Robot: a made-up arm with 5 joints. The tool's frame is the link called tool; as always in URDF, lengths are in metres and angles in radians. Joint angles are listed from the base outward. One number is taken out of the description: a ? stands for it. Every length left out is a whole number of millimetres.
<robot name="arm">
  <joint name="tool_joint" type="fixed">
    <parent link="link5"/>
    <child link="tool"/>
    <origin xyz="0.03 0.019 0" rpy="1.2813 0.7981 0.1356"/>
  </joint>
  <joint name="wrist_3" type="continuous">
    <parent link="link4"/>
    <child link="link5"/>
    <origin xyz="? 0 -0.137" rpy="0 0 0"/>
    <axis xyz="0 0 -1"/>
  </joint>
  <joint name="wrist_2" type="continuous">
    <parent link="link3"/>
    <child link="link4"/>
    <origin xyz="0.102 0 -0.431" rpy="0 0 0"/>
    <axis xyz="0 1 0"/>
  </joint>
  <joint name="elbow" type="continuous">
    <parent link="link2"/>
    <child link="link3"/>
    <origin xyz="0.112 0 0.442" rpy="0 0 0"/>
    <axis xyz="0 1 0"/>
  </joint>
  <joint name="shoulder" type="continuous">
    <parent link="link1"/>
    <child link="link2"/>
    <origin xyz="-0.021 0.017 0" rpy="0 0 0"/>
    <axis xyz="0 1 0"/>
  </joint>
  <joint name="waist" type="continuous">
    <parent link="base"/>
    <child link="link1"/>
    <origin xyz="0.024 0.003 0.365" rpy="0 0 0"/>
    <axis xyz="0 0 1"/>
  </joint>
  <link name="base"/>
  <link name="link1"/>
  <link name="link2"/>
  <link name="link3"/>
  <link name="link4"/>
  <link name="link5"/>
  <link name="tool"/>
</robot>
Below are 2 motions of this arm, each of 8 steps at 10 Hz.
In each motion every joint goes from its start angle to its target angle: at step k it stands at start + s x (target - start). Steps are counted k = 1, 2, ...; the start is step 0. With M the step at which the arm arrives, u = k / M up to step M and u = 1 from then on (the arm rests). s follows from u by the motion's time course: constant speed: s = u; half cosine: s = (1 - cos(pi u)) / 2; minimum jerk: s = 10 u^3 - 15 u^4 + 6 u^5.
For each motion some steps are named. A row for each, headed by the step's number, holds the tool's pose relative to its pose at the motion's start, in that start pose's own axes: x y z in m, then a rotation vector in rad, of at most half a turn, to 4 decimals.
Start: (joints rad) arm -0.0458 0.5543 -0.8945 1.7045 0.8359
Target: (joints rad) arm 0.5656 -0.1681 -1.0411 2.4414 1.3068
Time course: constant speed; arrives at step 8
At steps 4, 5, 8:
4: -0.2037 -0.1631 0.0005 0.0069 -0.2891 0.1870
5: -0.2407 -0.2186 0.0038 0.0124 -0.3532 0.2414
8: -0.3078 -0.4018 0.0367 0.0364 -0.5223 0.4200

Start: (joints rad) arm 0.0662 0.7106 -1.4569 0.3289 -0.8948
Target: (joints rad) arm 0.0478 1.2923 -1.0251 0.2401 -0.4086
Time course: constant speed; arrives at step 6
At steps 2, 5, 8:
2: 0.0574 -0.1365 -0.1892 0.2939 0.1117 -0.1556
5: 0.0400 -0.2684 -0.5052 0.6855 0.2740 -0.4666
8: 0.0086 -0.2897 -0.6090 0.7987 0.3282 -0.5894

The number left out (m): 0.095
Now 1 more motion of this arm.
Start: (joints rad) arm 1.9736 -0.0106 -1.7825 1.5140 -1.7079
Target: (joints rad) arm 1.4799 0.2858 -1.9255 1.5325 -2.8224
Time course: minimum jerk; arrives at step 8
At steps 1, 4, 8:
1: -0.0020 -0.0053 -0.0015 -0.0051 0.0095 0.0014
4: -0.0709 -0.1627 -0.0722 -0.1547 0.2840 0.0800
8: -0.1525 -0.3088 -0.1975 -0.3191 0.5283 0.2206

